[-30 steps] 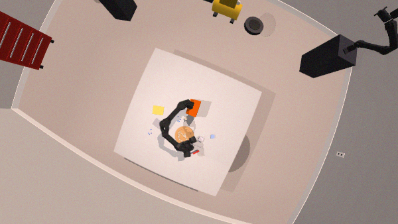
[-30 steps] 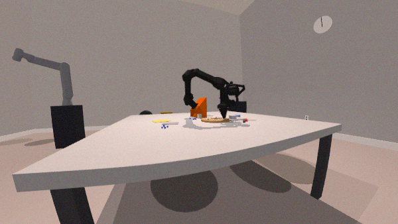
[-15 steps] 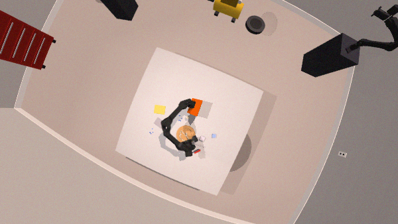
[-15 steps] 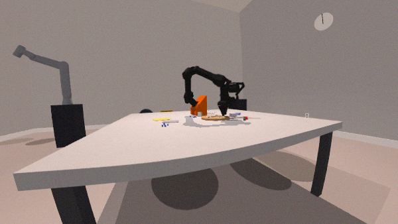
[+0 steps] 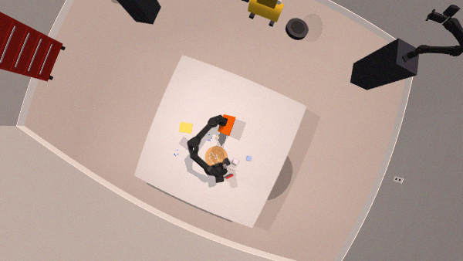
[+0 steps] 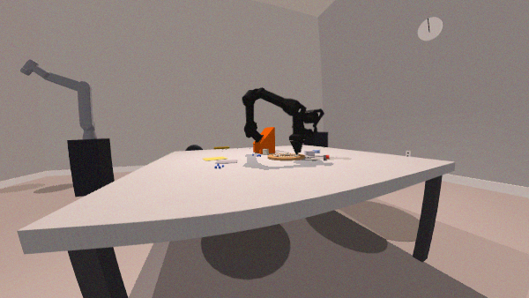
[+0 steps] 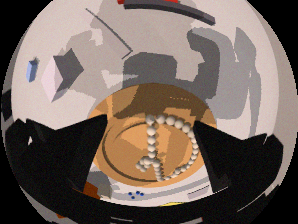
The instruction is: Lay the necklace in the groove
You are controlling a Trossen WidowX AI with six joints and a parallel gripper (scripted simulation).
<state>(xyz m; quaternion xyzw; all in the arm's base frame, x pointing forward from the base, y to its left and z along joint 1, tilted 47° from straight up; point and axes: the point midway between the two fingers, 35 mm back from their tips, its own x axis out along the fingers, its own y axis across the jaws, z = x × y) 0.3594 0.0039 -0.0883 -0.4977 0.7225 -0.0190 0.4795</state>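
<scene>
My gripper tip is now 5 cm to the left of the round tan bead board, 4 cm past it and 1 cm above it. Round my gripper tip: tool: 10 cm to the left, 10 cm ahead, 2 cm below; white square: 12 cm to the left, 6 cm behind, 1 cm below; pale blue cube: 23 cm to the left, 12 cm behind, 1 cm below.
</scene>
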